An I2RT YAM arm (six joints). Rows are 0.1 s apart.
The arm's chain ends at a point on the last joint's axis. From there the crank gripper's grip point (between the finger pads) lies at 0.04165 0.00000 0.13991 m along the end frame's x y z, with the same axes.
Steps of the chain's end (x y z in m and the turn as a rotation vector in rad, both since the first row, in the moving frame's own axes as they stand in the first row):
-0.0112 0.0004 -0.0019 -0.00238 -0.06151 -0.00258
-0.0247 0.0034 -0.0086 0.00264 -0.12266 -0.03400
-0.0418 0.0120 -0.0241 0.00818 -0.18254 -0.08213
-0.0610 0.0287 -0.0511 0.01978 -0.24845 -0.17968
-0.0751 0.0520 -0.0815 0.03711 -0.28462 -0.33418
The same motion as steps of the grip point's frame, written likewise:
-0.0199 0.0006 0.0004 -0.00238 -0.06151 -0.00258
-0.0422 0.0019 -0.0046 0.00264 -0.12266 -0.03400
-0.0680 0.0085 -0.0189 0.00818 -0.18254 -0.08213
-0.0974 0.0216 -0.0453 0.01978 -0.24845 -0.17968
-0.1184 0.0398 -0.0760 0.03711 -0.28462 -0.33418

